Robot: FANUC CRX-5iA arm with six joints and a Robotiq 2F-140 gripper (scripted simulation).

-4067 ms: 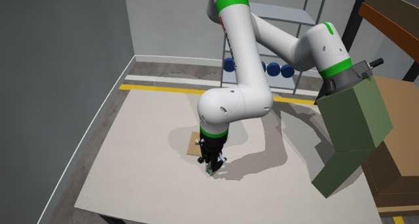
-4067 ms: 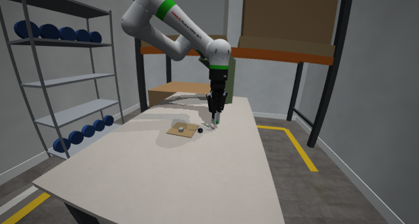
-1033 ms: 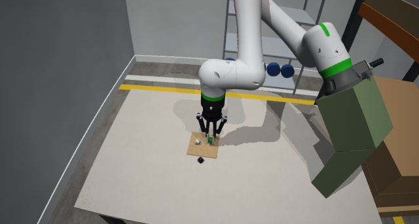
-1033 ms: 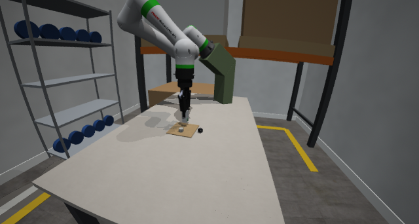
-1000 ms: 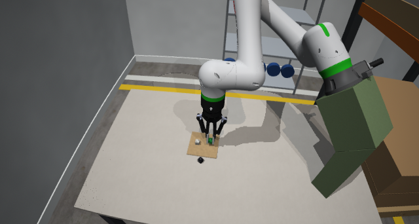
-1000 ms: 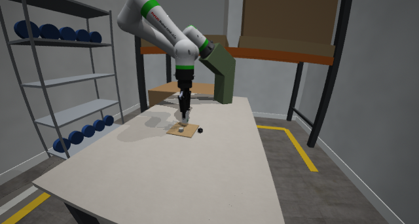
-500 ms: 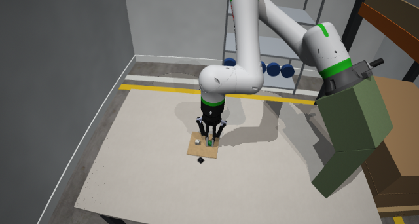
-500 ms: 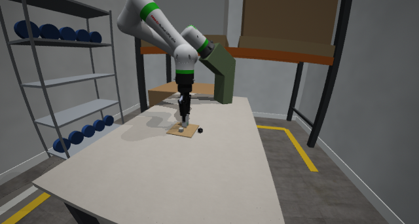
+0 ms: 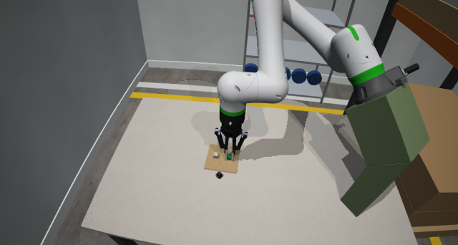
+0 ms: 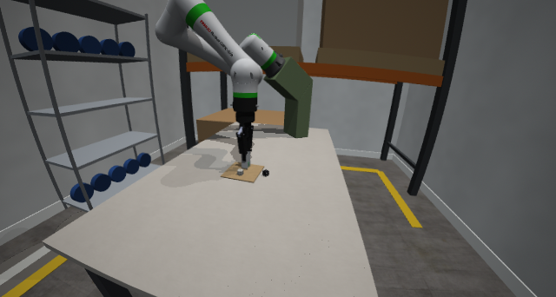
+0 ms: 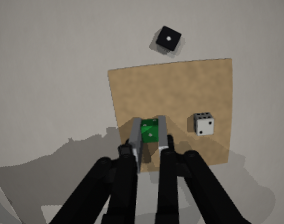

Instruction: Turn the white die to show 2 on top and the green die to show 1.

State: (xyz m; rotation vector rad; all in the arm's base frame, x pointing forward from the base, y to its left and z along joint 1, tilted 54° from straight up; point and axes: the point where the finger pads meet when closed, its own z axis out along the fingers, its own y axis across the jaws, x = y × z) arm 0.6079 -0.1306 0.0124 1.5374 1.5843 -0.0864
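My hand is 20 mm above the green die. The rest, counted from my hand: mat 40 mm below, 30 mm ahead, 10 mm to the right; black die 90 mm to the left, 50 mm ahead, 30 mm below; white die 60 mm ahead, 30 mm below, 10 mm to the right.
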